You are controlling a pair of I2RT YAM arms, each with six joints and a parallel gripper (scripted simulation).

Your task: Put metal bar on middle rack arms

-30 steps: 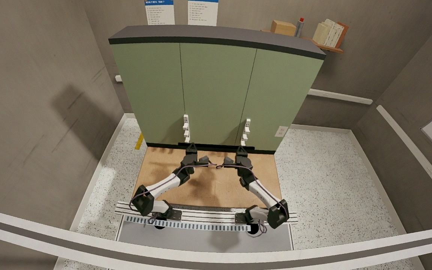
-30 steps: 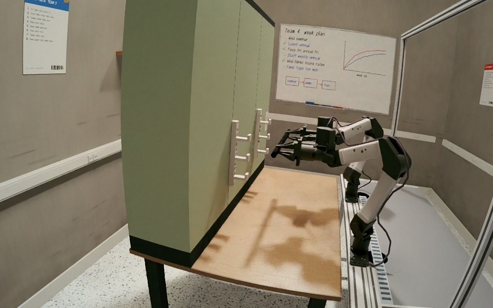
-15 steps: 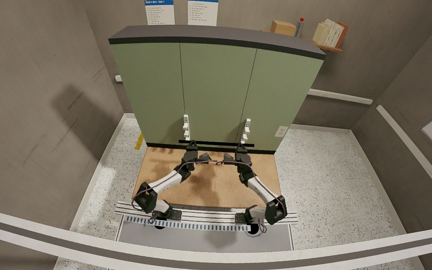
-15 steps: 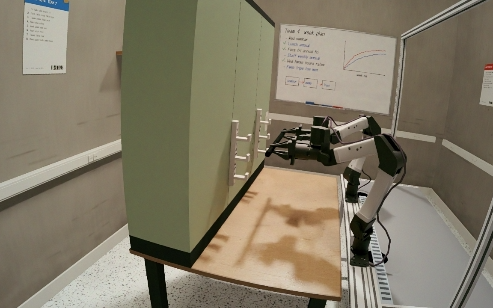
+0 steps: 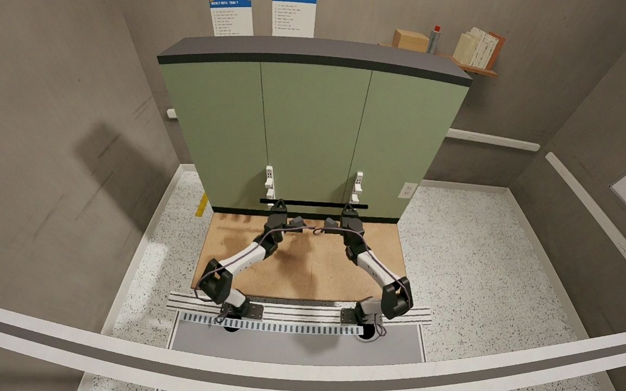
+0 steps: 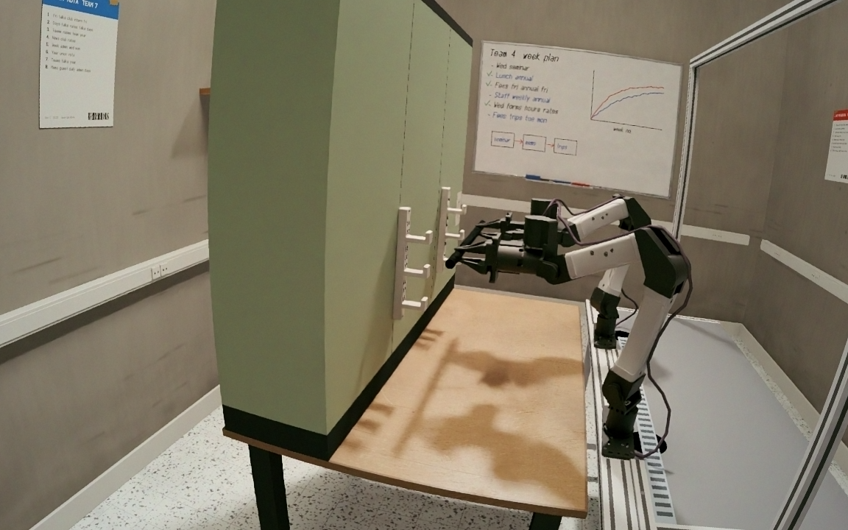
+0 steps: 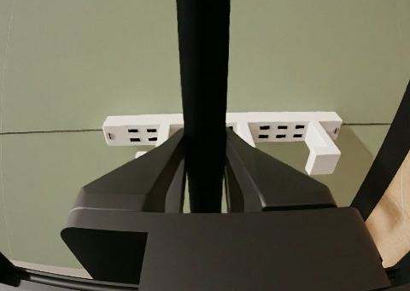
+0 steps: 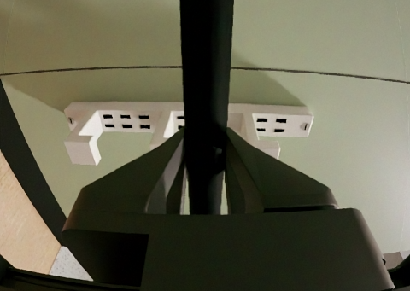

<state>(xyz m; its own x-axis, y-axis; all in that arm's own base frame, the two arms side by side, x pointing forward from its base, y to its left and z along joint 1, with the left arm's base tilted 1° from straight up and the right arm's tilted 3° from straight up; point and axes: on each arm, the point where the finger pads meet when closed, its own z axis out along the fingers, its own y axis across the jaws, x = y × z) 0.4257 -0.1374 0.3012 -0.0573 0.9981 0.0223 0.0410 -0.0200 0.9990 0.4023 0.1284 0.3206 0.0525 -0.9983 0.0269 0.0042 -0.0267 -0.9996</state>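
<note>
The black metal bar lies 150 mm to the right of my left hand. From my left hand the other things lie so: wall socket (130 mm ahead, 620 mm to the right); then black base strip (120 mm ahead, 110 mm to the right, 270 mm below); then green wall panel (240 mm ahead, 110 mm to the right, 150 mm above).
The black metal bar is 150 mm to the left of my right hand. The rest, counted from my right hand: wall socket: 120 mm ahead, 320 mm to the right; then black base strip: 120 mm ahead, 180 mm to the left, 270 mm below; then green wall panel: 230 mm ahead, 190 mm to the left, 150 mm above.
</note>
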